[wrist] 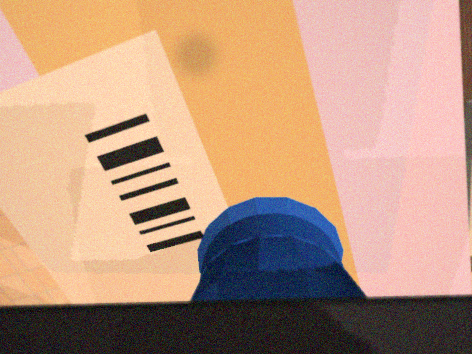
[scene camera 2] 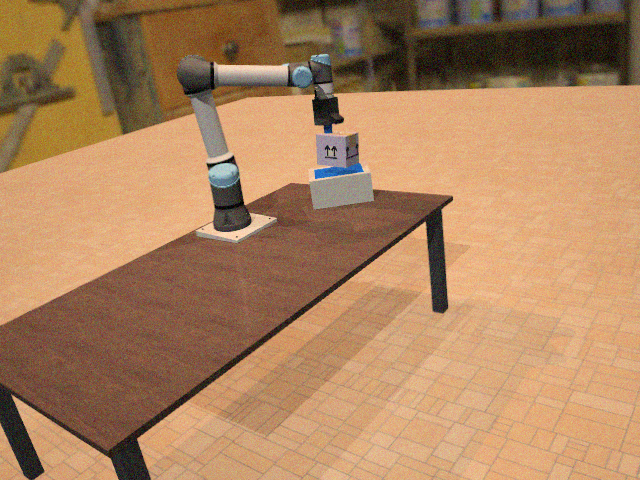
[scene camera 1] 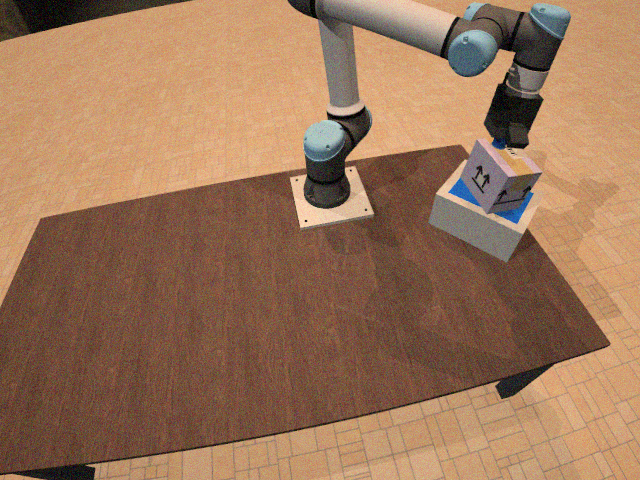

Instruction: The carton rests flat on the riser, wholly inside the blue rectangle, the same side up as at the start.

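Pixels of known places: hand, its tool point: (wrist: 264, 229) (scene camera 2: 328, 135) (scene camera 1: 496, 149); arm's base, origin of its link: (scene camera 2: 232, 224) (scene camera 1: 327, 191).
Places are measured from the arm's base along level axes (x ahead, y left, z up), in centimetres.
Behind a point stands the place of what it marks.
Note:
The pinkish-white carton (scene camera 1: 491, 180) @(x 23.3, y 39.4, z 22.5 cm) (scene camera 2: 330, 142) @(x 20.3, y 38.8, z 24.4 cm) (wrist: 260, 125) @(x 19.0, y 42.5, z 27.0 cm) has orange tape and a barcode label on top, and its side arrows point up. It hangs from my suction cup (scene camera 1: 498, 143) (scene camera 2: 328, 128) (wrist: 272, 250), which is on its top face beside the label. The carton looks about level and a little above the light grey riser (scene camera 1: 473, 224) @(x 21.6, y 40.2, z 5.5 cm) (scene camera 2: 341, 191) @(x 21.4, y 40.1, z 3.9 cm). It is turned relative to the riser's edges. The blue rectangle (scene camera 1: 462, 192) @(x 13.5, y 38.2, z 10.0 cm) (scene camera 2: 336, 172) @(x 15.0, y 44.4, z 10.0 cm) on the riser's top shows below the carton and is partly hidden by it in scene camera 1.
The riser stands near an end of the dark brown table (scene camera 1: 232, 310) @(x 41.6, y -24.9, z -2.1 cm) (scene camera 2: 206, 289) @(x 38.4, y -36.3, z -2.1 cm), close to its edge. The arm's base plate (scene camera 1: 310, 217) @(x 10.8, y -5.2, z -0.6 cm) (scene camera 2: 263, 220) @(x 7.8, y 9.4, z -0.4 cm) is fixed to the table, to the left of the riser in both scene views.

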